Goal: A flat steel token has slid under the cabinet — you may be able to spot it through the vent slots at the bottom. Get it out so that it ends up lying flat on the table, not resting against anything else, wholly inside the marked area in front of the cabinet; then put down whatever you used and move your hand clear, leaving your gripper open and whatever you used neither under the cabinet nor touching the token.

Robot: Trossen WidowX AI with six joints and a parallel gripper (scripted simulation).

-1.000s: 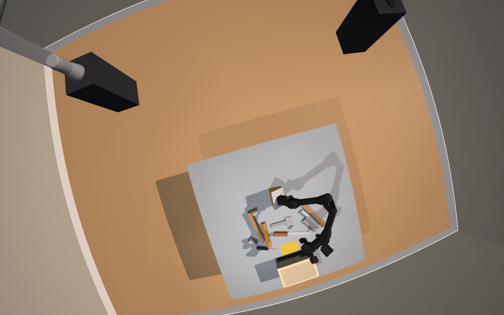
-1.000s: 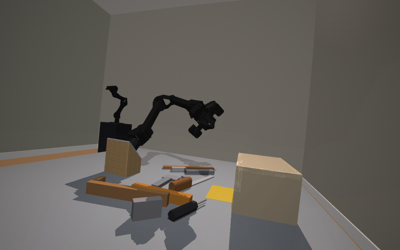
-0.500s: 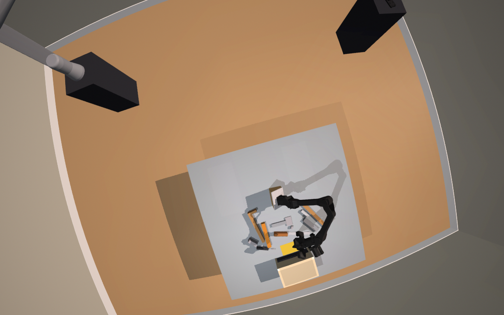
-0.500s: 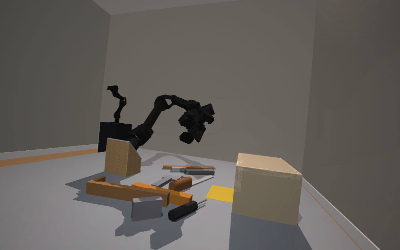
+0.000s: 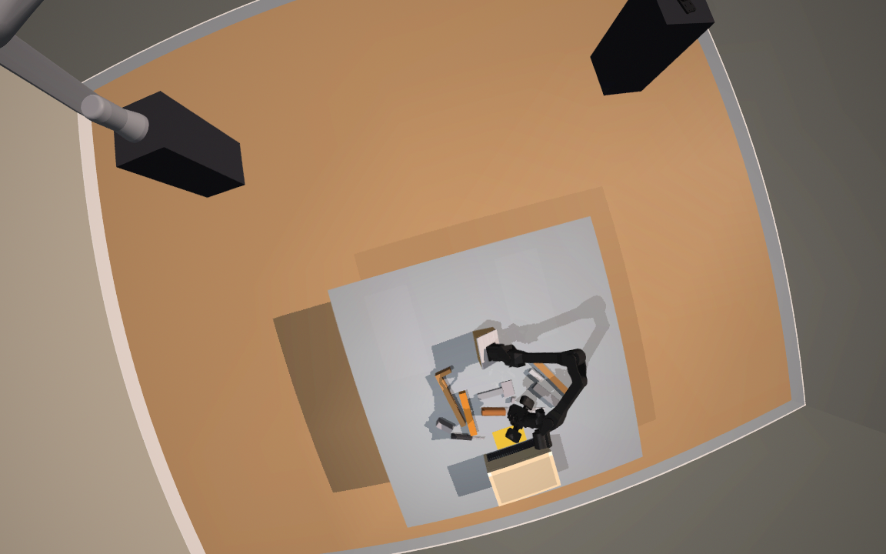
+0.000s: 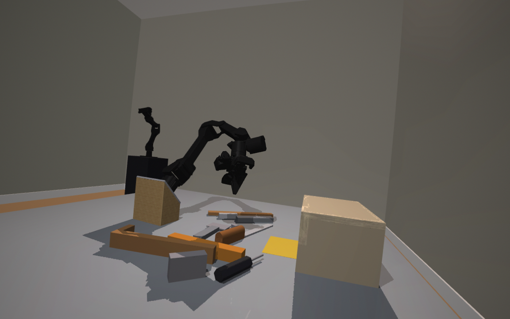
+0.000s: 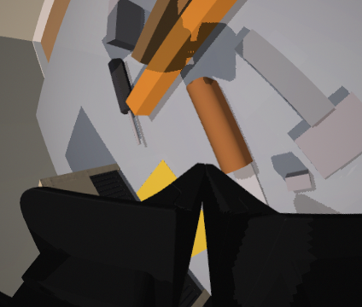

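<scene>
Now: the grey t-shaped piece 130 mm below my gripper tip and 70 mm behind it. Also, from my gripper tip: grey bar (220 mm to the left, 130 mm below, 10 mm ahead); grey cube (130 mm below, 50 mm to the left, 10 mm behind); black-handled screwdriver (180 mm to the right, 130 mm below, 130 mm ahead).
</scene>
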